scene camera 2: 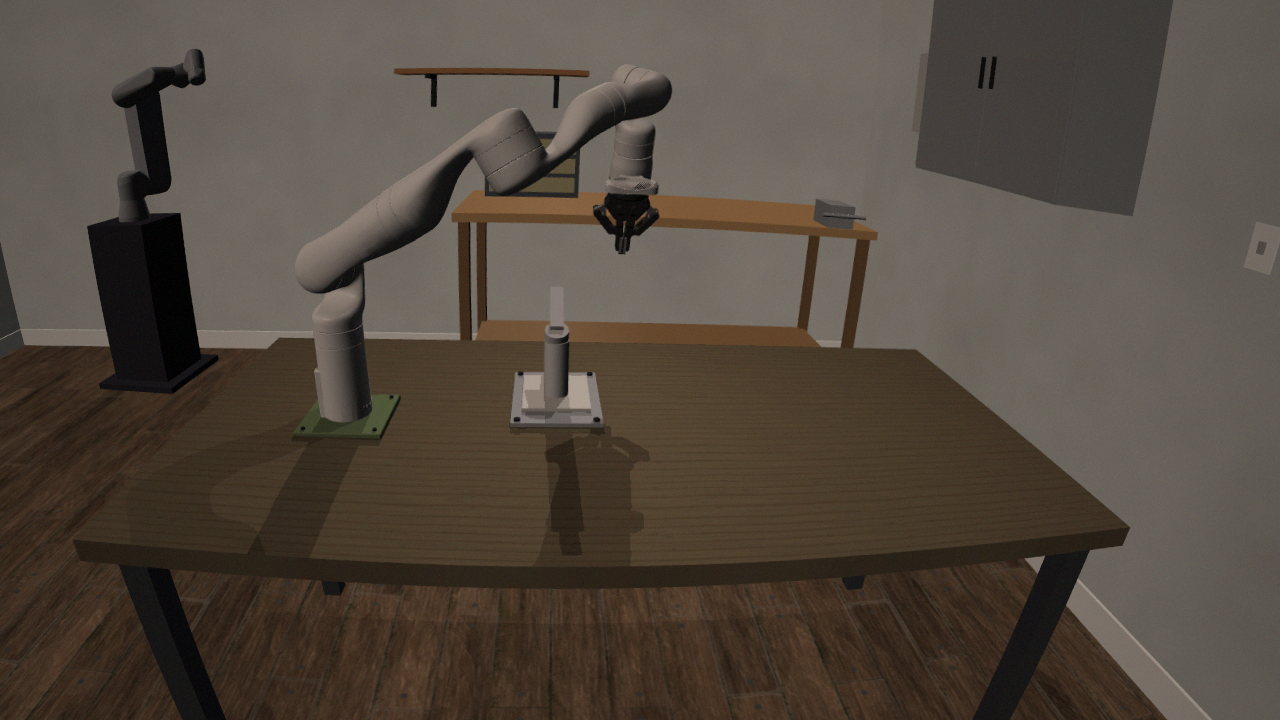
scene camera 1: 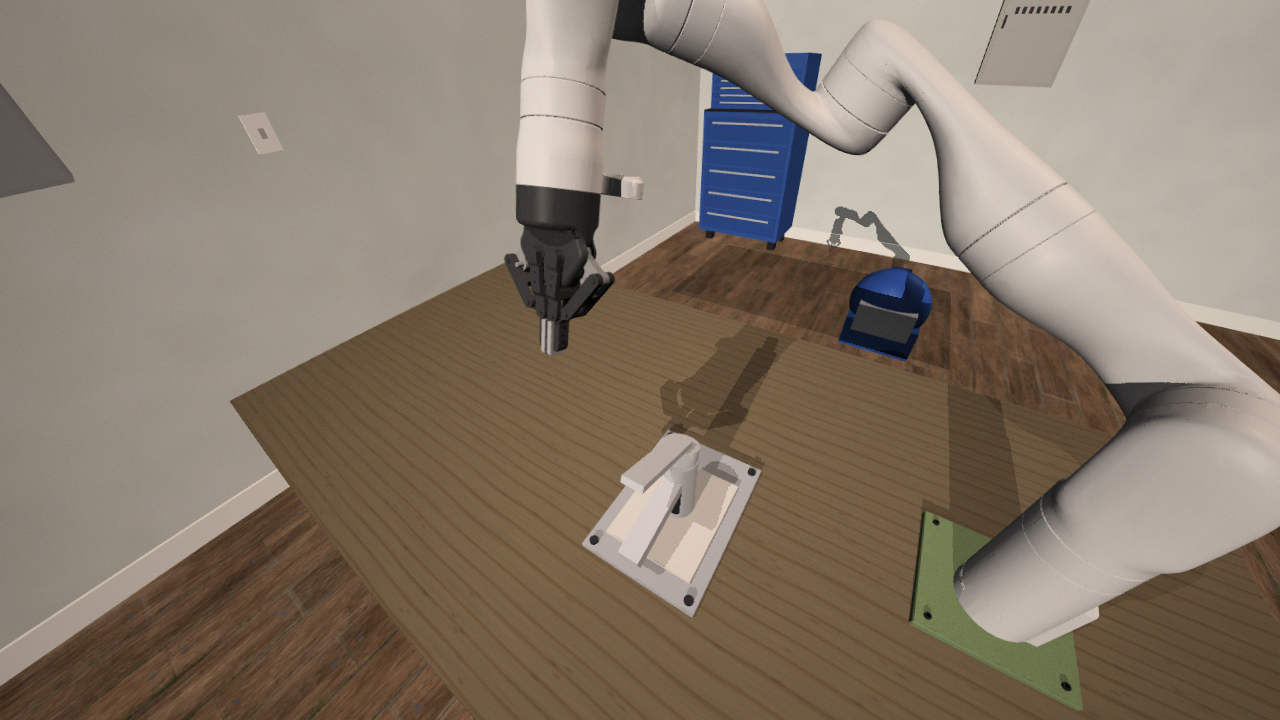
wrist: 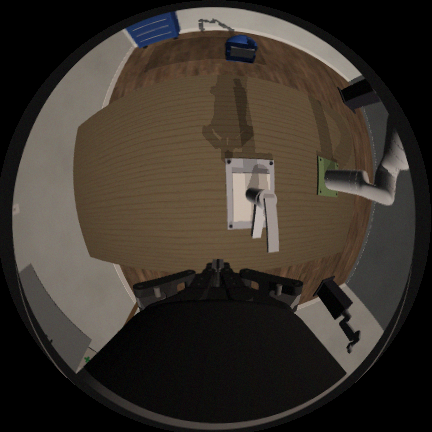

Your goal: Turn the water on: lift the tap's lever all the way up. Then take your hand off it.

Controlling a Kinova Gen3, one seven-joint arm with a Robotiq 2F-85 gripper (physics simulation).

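Frame: origin at the arm's base, x ahead, y up, z right, level; millimetres.
Where they show: gripper, between the fingertips: (scene camera 2: 621, 252) (scene camera 1: 553, 352) (wrist: 217, 265); arm's base, origin of its link: (scene camera 2: 348, 411) (scene camera 1: 994, 599) (wrist: 329, 178).
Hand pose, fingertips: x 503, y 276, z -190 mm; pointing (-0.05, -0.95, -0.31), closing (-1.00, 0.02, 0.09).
Note:
Things, the pixels of their centre, and the offset from my fingertips. Level surfaces: height alone.
- tap's pale body, middle of its body: (scene camera 1: 679, 481) (scene camera 2: 556, 367) (wrist: 257, 196) dx -116, dy -215, dz +72 mm
- grey-white base plate, middle of its body: (scene camera 1: 678, 505) (scene camera 2: 555, 396) (wrist: 251, 193) dx -116, dy -278, dz +72 mm
- spout, middle of its body: (scene camera 1: 652, 518) (wrist: 257, 220) dx -122, dy -206, dz +3 mm
- wooden table, height of its surface: dy -285 mm
The tap's pale body (scene camera 1: 686, 492) (scene camera 2: 555, 368) (wrist: 254, 195) stands upright on a grey-white base plate (scene camera 1: 723, 532) (scene camera 2: 554, 420) (wrist: 229, 200). Its flat lever (scene camera 1: 656, 466) (scene camera 2: 556, 306) (wrist: 271, 225) slopes upward from the body's top, with a wide gap above the spout (scene camera 1: 648, 530) (wrist: 257, 222). In scene camera 2 the lever's far end shows above the cap. My gripper (scene camera 1: 553, 338) (scene camera 2: 622, 244) (wrist: 217, 265) is shut and empty. It hangs well above the table, higher than the lever and off to one side, touching neither lever nor tap.
The tap's plate lies on the wooden table (scene camera 1: 429, 429) (scene camera 2: 760, 465) (wrist: 150, 200). My arm's green base plate (scene camera 1: 930, 573) (scene camera 2: 386, 416) (wrist: 321, 187) is on the same table. A workbench (scene camera 2: 733, 213) stands behind it, and a grey wall cabinet (scene camera 2: 1029, 98) hangs at the right.

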